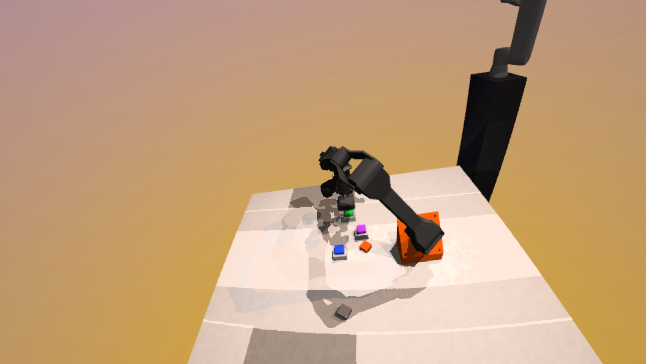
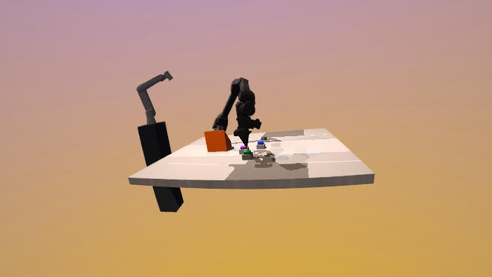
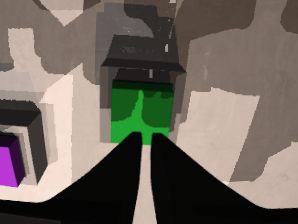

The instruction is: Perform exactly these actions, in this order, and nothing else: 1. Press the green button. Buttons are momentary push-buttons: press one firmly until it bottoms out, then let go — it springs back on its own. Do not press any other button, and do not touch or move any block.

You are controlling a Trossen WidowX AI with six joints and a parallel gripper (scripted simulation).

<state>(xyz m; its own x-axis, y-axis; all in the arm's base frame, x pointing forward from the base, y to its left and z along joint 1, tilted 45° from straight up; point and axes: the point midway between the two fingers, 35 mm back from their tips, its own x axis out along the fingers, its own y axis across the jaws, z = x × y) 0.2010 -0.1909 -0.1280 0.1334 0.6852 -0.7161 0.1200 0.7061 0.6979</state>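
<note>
The green button is 30 mm below my gripper tip. Round my gripper tip: small orange block: 30 mm behind, 170 mm to the left, 60 mm below; blue button: 70 mm ahead, 170 mm to the left, 30 mm below; purple button: 30 mm behind, 100 mm to the left, 30 mm below.
</note>
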